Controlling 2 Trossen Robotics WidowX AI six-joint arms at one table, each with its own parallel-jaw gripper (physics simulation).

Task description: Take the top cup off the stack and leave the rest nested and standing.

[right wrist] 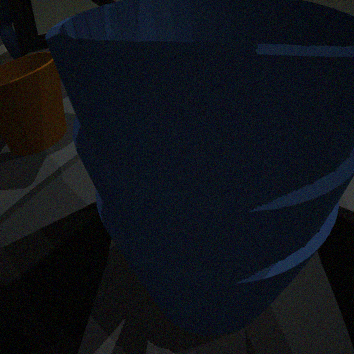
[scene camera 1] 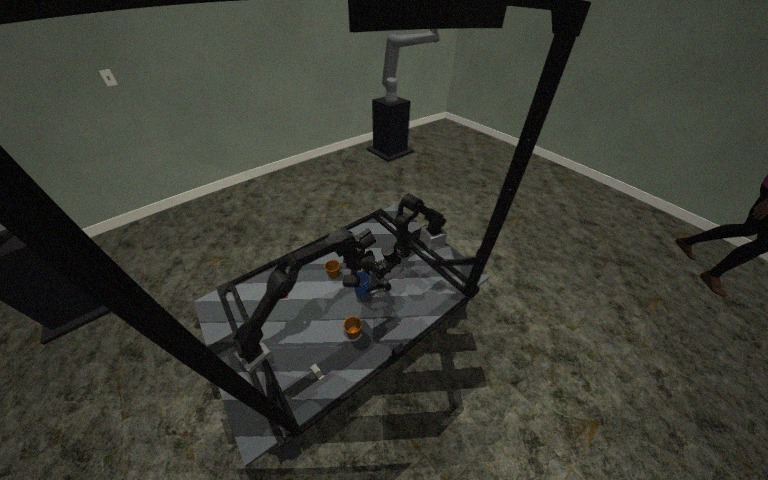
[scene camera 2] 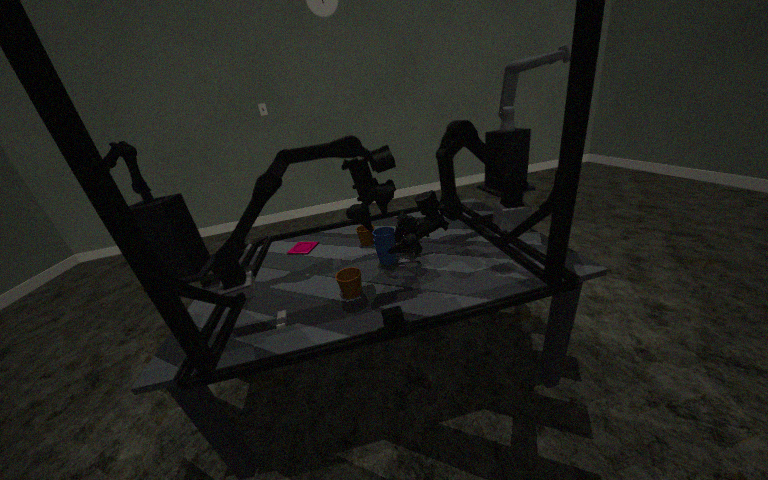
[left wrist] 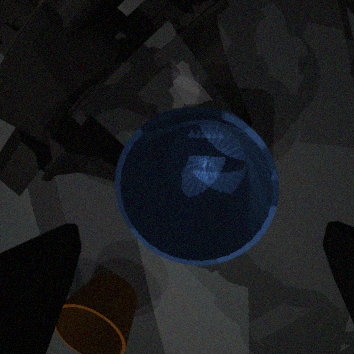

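Where they show: left gripper, fingertip midpoint: (scene camera 1: 358, 275) (scene camera 2: 378, 223) (left wrist: 205, 237); right gripper, fingertip midpoint: (right wrist: 215, 214) (scene camera 2: 386, 248) (left wrist: 204, 159); left arm's base, origin of the base link: (scene camera 1: 252, 352) (scene camera 2: 235, 282); right arm's base, origin of the base link: (scene camera 1: 434, 230) (scene camera 2: 511, 204).
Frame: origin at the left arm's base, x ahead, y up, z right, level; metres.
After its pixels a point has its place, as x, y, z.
A stack of nested blue cups (scene camera 1: 363, 285) {0.475, 0.062, 0.148} (scene camera 2: 385, 246) (left wrist: 197, 186) {0.486, 0.008, 0.101} (right wrist: 211, 158) stands near the middle of the table (scene camera 1: 425, 290) {0.691, -0.042, 0.337}. My right gripper (scene camera 1: 376, 282) {0.493, 0.007, 0.117} (scene camera 2: 402, 240) comes in low from the side and is shut on the stack's wall. My left gripper (scene camera 1: 358, 275) {0.481, 0.101, 0.115} (scene camera 2: 373, 210) {0.481, 0.101, 0.115} (left wrist: 205, 237) {0.481, 0.101, 0.115} hangs open and empty above the stack, one finger on each side of the rim and clear of it. The left wrist view looks straight down into the top cup.
An orange cup (scene camera 1: 333, 268) {0.502, -0.030, -0.086} (scene camera 2: 364, 235) {0.468, 0.007, -0.036} (left wrist: 95, 316) {0.485, -0.025, -0.093} (right wrist: 28, 102) stands just behind the stack. A second orange cup (scene camera 1: 353, 327) {0.340, -0.039, 0.207} (scene camera 2: 349, 282) {0.319, 0.019, 0.256} stands nearer the front edge. A pink card (scene camera 2: 303, 248) {0.242, -0.034, -0.183} and a small white block (scene camera 1: 316, 370) {0.122, -0.030, 0.226} (scene camera 2: 281, 318) {0.122, -0.030, 0.235} lie on the table.
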